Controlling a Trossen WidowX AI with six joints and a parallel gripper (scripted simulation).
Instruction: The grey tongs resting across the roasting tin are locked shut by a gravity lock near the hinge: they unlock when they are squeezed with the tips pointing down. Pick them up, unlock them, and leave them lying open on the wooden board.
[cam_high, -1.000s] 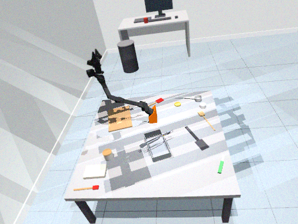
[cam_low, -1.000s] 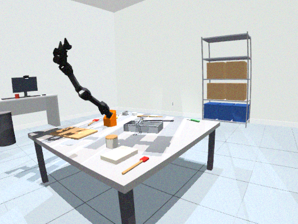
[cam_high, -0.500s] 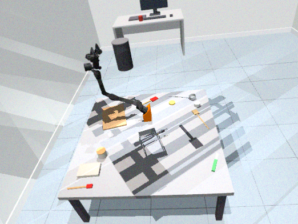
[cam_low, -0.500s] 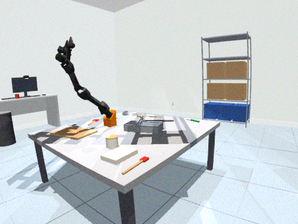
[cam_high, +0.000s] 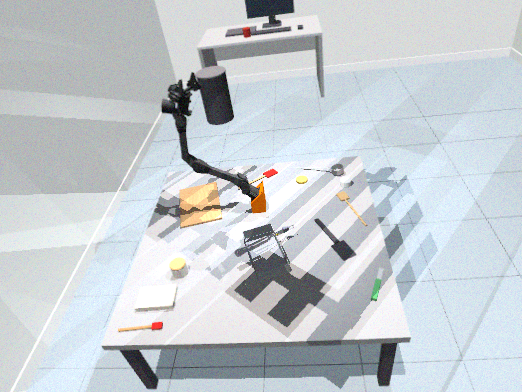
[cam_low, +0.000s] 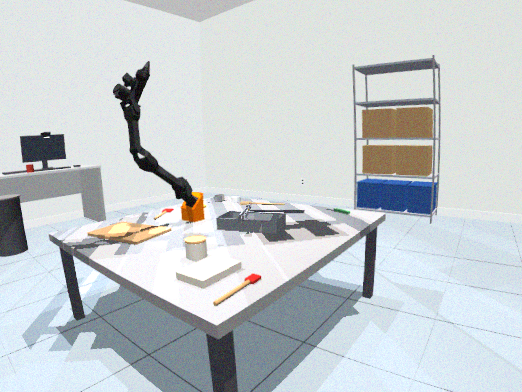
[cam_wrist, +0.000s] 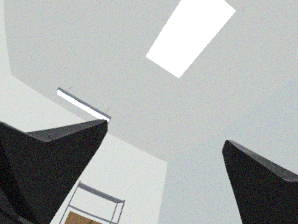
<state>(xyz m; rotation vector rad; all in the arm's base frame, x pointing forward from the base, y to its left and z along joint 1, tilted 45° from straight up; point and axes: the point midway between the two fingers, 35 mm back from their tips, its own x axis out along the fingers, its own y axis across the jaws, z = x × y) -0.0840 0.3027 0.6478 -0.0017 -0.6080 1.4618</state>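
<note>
My gripper tip is 790 mm above the roasting tin, 360 mm short of it and 310 mm to the right of it. From my gripper tip the other things lie so: wooden board 810 mm below, 140 mm to the right, 40 mm behind; yellow lock piece 750 mm below, 370 mm to the left, 280 mm ahead; red spatula 810 mm below, 290 mm behind, 200 mm to the left.
</note>
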